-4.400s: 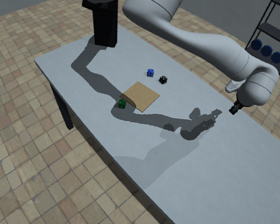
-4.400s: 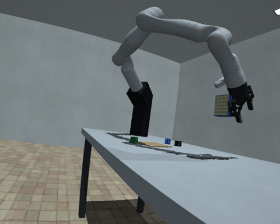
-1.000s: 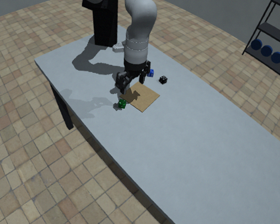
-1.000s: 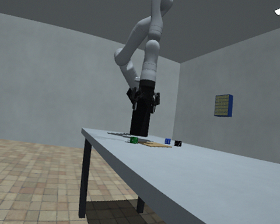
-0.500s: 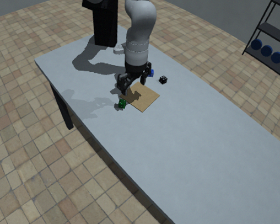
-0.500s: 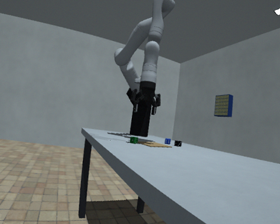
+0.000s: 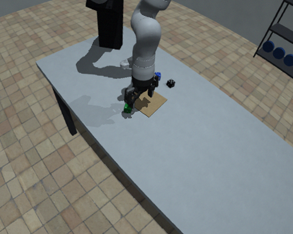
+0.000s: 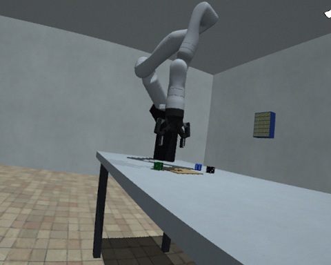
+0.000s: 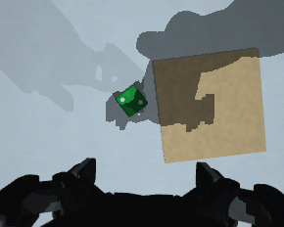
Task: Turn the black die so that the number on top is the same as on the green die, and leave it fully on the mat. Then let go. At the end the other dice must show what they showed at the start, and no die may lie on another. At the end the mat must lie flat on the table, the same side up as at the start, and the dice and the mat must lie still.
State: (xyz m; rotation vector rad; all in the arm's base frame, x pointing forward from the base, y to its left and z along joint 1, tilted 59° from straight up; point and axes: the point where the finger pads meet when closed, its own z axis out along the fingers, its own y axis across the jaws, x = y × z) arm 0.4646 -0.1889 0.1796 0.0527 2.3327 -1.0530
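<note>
The tan mat is 10 cm to the left of my hand, 10 cm below it and 2 cm behind it. Round my hand: blue die: 26 cm to the left, 9 cm below, 5 cm behind; then green die: 9 cm below, 6 cm behind; then black die: 26 cm to the left, 9 cm below, 3 cm ahead.
</note>
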